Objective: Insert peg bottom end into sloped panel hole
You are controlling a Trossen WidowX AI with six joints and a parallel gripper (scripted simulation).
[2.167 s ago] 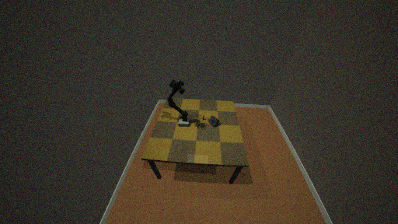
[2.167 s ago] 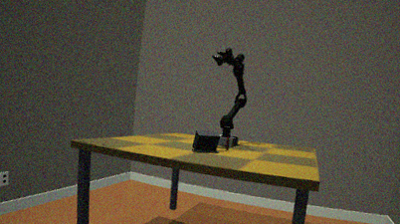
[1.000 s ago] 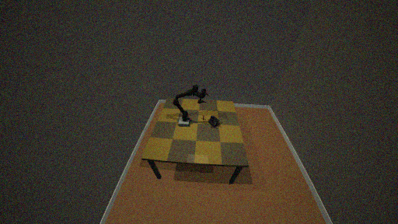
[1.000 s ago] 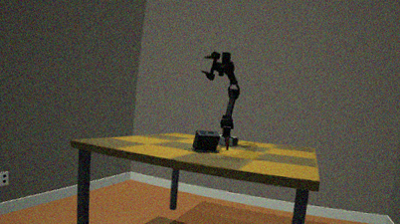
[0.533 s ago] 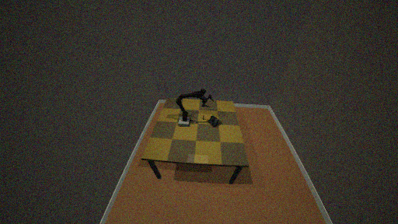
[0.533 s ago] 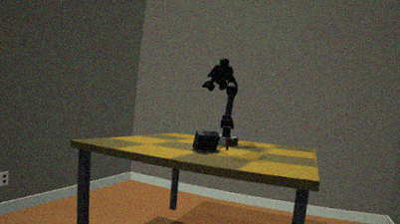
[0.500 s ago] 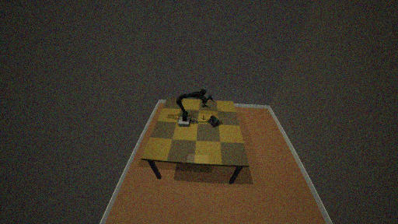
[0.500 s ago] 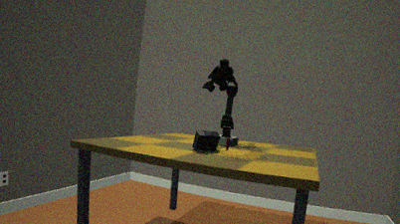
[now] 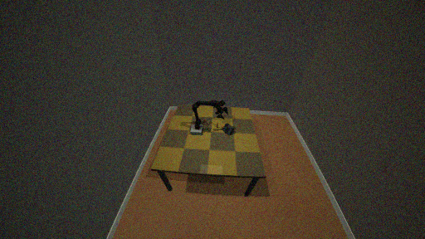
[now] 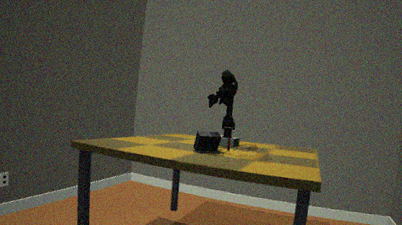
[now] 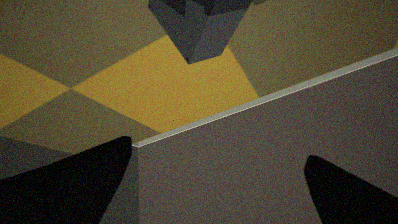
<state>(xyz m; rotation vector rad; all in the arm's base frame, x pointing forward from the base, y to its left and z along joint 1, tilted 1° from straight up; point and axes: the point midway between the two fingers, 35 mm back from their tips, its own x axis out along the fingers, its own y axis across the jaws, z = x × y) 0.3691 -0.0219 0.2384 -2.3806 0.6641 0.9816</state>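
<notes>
Right now the round red peg is 210 mm below my gripper tip, 100 mm behind it and 90 mm to the left of it. Round my gripper tip: dark grey sloped panel (210 mm below, 50 mm ahead, 10 mm to the right).
</notes>
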